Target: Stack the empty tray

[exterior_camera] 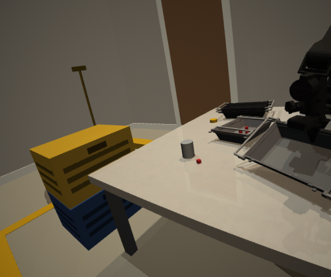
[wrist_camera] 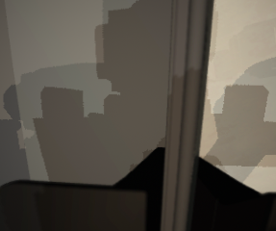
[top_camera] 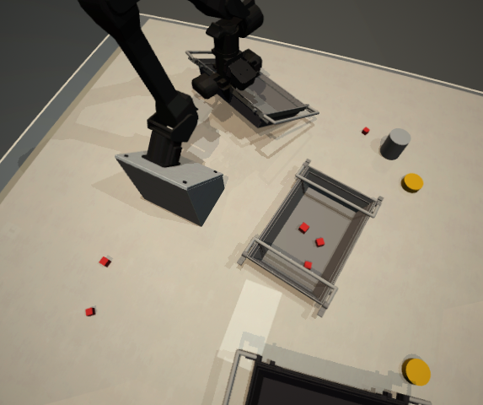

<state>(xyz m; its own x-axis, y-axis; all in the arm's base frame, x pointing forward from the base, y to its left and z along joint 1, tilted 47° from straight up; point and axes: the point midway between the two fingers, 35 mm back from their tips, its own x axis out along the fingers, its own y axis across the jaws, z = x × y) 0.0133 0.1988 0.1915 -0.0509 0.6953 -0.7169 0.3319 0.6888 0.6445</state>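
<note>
My gripper tip is now 8 cm to the right of the empty tray, 3 cm short of it and 1 cm above it. Round my gripper tip: red block (37 cm ahead, 15 cm to the left, 9 cm below).
</note>
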